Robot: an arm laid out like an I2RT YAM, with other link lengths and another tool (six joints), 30 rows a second.
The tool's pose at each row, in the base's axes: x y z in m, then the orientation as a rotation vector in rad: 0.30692, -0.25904, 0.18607, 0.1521, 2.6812, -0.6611; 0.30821, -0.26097, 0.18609, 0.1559, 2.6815, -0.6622; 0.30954, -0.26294, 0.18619, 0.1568, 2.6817, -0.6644; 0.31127, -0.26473, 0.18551, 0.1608, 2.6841, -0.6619; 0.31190, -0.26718, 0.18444, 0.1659, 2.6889, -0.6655; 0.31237, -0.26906, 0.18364, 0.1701, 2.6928, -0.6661; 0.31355, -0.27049, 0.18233, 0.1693, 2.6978, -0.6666; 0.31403, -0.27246, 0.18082, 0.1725, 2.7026, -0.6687; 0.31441, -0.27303, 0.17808, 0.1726, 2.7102, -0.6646; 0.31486, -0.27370, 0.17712, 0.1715, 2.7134, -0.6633; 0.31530, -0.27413, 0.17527, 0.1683, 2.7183, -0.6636; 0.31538, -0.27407, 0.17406, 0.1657, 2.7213, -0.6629
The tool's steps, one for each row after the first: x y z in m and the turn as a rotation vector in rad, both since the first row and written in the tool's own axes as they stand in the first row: -0.00123, -0.00147, 0.00131, 0.0012, 0.0013, 0.0023; -0.00253, -0.00300, 0.00259, 0.0028, 0.0020, 0.0024; -0.00389, -0.00396, 0.00456, 0.0014, 0.0047, 0.0049; -0.00411, -0.00555, 0.00679, 0.0040, 0.0110, 0.0065; -0.00426, -0.00678, 0.00848, 0.0045, 0.0157, 0.0082; -0.00488, -0.00726, 0.01061, 0.0041, 0.0203, 0.0064; -0.00477, -0.00826, 0.01293, 0.0054, 0.0259, 0.0070; -0.00409, -0.00752, 0.01557, 0.0017, 0.0325, 0.0059; -0.00415, -0.00762, 0.01682, 0.0003, 0.0350, 0.0047; -0.00386, -0.00713, 0.01868, -0.0005, 0.0390, 0.0013; -0.00347, -0.00654, 0.01967, -0.0017, 0.0412, -0.0010
